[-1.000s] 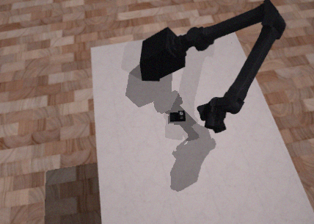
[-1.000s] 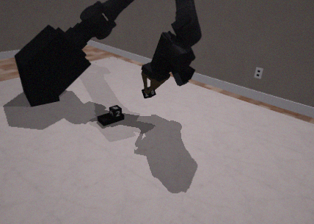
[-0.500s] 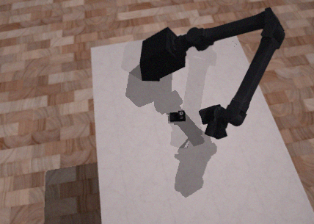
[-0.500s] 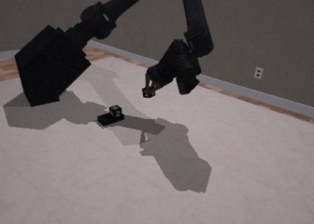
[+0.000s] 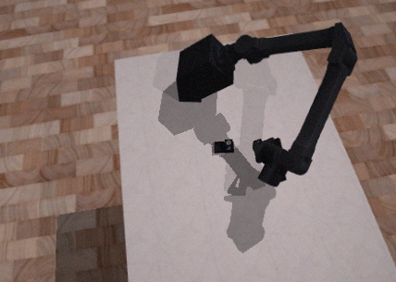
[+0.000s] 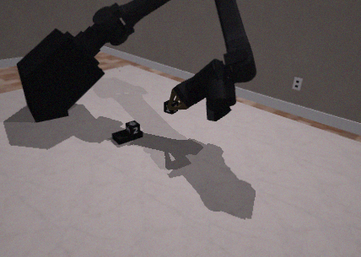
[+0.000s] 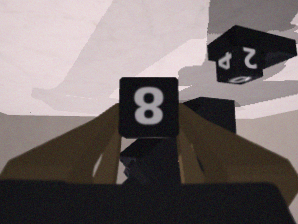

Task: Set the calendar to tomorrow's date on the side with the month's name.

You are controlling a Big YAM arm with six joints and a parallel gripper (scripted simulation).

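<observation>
Right now my hand is 12 cm to the left of the black tray, 8 cm above it and 7 cm past it. The rest, counted from my hand: black digit cube 1 cm below, 1 cm behind.
</observation>
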